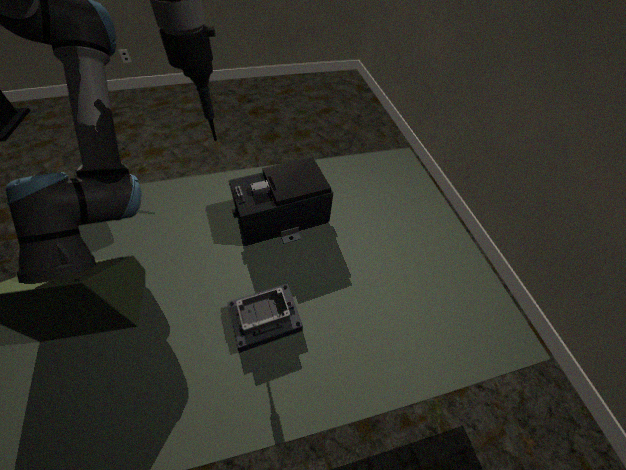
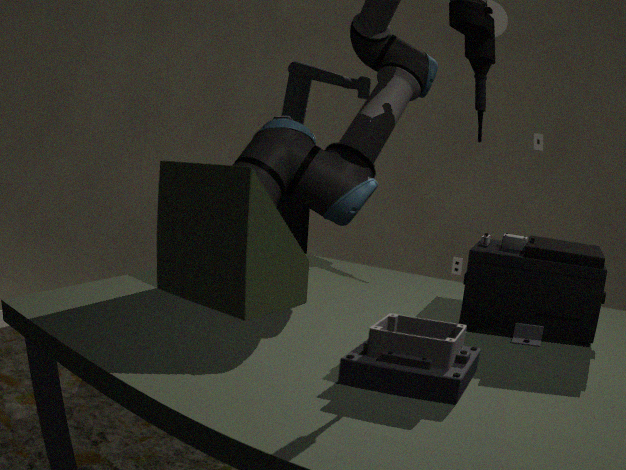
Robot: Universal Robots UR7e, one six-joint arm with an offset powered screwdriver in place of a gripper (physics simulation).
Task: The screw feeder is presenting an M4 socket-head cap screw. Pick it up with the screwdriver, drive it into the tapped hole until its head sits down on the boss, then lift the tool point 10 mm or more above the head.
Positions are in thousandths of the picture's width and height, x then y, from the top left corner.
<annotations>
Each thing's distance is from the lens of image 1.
dark fixture plate (image 1: 400, 727): 80 cm
</annotations>
